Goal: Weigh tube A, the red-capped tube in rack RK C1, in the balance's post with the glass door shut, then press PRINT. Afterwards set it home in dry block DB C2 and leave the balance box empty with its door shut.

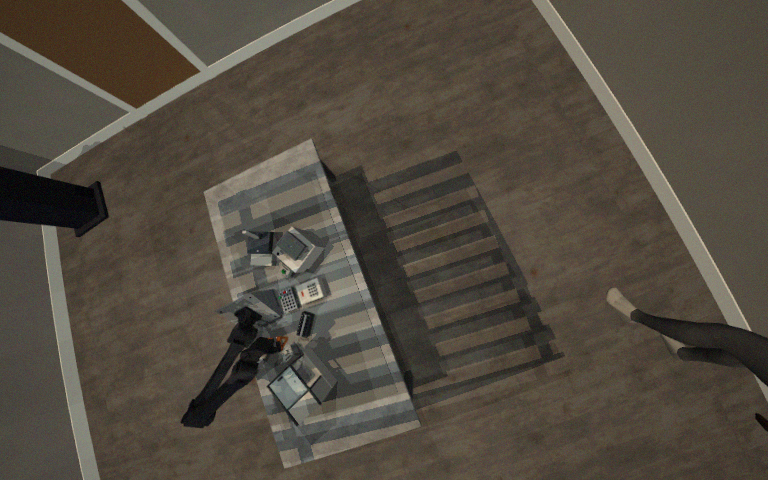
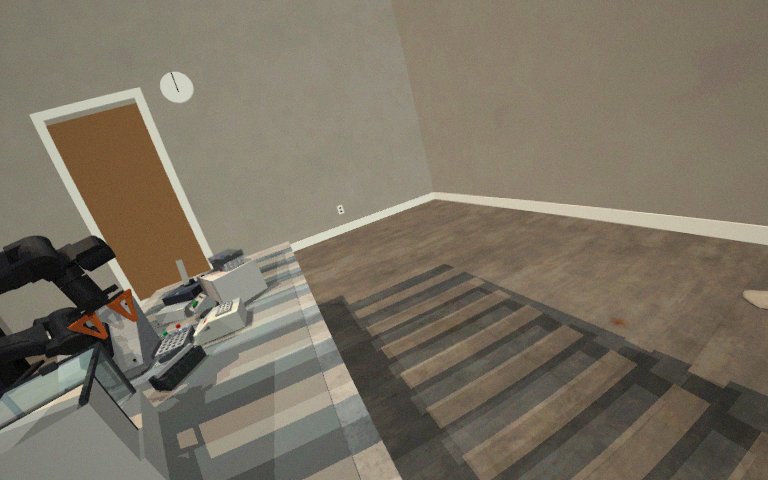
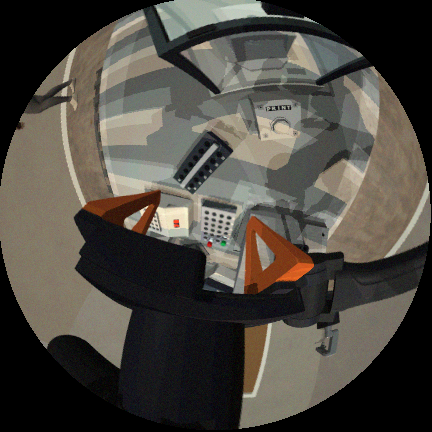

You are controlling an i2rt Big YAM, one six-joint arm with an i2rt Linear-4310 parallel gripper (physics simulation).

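Where they show: gripper, between the fingertips: [image 1: 280, 338] [image 2: 121, 329] [image 3: 205, 207]; arm's base, origin of its link: [image 1: 248, 314].
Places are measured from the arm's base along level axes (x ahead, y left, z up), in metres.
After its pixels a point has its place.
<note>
My gripper [image 1: 281, 342] @[x 0.174, y -0.197, z 0.075 m] [image 2: 120, 328] @[x 0.174, y -0.197, z 0.075 m] [image 3: 205, 207] @[x 0.174, y -0.197, z 0.075 m] is open and empty, above the table beside the balance. A red-capped tube [image 2: 177, 326] @[x 0.216, y 0.018, z -0.055 m] [image 3: 209, 244] @[x 0.214, y 0.021, z -0.052 m] stands beside a green-capped one in the grey grid rack [image 1: 287, 300] @[x 0.201, y -0.024, z -0.076 m] [image 2: 174, 342] @[x 0.206, y -0.047, z -0.077 m] [image 3: 218, 220] @[x 0.196, y -0.046, z -0.083 m]; I cannot read its labels. The cream block [image 1: 310, 291] @[x 0.371, y -0.045, z -0.037 m] [image 2: 220, 322] @[x 0.363, y -0.096, z -0.060 m] [image 3: 175, 221] @[x 0.311, y -0.041, z -0.057 m], with holes and a red display, stands next to that rack. The balance's dark-edged glass box [image 1: 289, 387] @[x 0.137, y -0.424, z 0.102 m] [image 2: 91, 379] @[x 0.236, y -0.490, z 0.103 m] [image 3: 162, 54] is near me; its door state and post are unclear. The PRINT panel [image 3: 279, 120] @[x 0.095, y -0.291, z -0.033 m] with its round button is in front of it.
A black two-row rack [image 1: 304, 324] @[x 0.246, y -0.191, z -0.061 m] [image 2: 178, 367] @[x 0.248, y -0.228, z -0.073 m] [image 3: 202, 161] @[x 0.222, y -0.206, z -0.058 m] lies between the balance and the grid rack. A sloping grey panel [image 1: 260, 302] @[x 0.116, y 0.024, z 0.028 m] [image 2: 127, 339] @[x 0.089, y -0.018, z -0.015 m] stands by the arm. A pale box device [image 1: 297, 249] @[x 0.458, y 0.164, z 0.084 m] [image 2: 235, 283] @[x 0.431, y 0.105, z -0.021 m] and a dark device [image 1: 260, 243] @[x 0.215, y 0.342, z -0.026 m] [image 2: 181, 294] @[x 0.202, y 0.286, z -0.028 m] stand farther along.
</note>
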